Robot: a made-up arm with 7 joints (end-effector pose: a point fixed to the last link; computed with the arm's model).
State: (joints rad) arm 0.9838 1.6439 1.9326 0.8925 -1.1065 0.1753 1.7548
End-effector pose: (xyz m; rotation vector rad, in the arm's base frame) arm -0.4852 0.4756 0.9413 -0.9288 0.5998 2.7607
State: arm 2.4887 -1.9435 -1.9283 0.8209 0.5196 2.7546 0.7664
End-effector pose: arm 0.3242 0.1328 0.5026 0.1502 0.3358 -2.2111
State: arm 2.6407 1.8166 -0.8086 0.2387 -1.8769 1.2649 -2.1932
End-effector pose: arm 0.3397 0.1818 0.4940 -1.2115 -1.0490 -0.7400
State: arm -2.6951 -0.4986 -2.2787 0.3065 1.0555 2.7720 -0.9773
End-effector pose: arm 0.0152 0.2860 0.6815 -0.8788 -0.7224 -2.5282
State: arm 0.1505 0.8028 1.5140 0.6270 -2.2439 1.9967 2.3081
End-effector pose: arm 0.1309 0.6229 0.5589 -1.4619 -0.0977 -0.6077
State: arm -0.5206 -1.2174 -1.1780 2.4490 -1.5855 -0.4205 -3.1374
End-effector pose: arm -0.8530 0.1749 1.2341 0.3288 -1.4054 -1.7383
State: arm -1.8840 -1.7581 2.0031 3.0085 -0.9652 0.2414 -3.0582
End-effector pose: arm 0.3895 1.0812 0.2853 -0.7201 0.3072 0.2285
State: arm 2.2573 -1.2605 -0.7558 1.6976 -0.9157 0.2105 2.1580
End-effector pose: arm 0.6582 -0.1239 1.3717 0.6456 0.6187 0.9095
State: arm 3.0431 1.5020 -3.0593 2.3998 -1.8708 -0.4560 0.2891
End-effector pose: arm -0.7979 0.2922 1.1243 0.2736 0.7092 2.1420
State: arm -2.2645 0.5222 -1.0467 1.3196 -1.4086 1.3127 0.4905
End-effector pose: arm -0.7550 0.1639 0.7576 -1.1634 -2.2290 -0.8301
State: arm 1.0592 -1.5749 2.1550 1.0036 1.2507 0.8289 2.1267
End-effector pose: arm -0.6410 0.1535 0.1554 -1.5732 0.5975 0.4388
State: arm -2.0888 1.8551 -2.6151 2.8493 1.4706 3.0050 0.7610
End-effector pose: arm -0.4697 -0.5604 0.3791 -1.8216 -1.6105 -0.5732
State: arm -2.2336 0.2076 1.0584 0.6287 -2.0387 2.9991 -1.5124
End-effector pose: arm 0.0362 -0.4271 0.7999 -0.3950 -1.5423 -2.5015
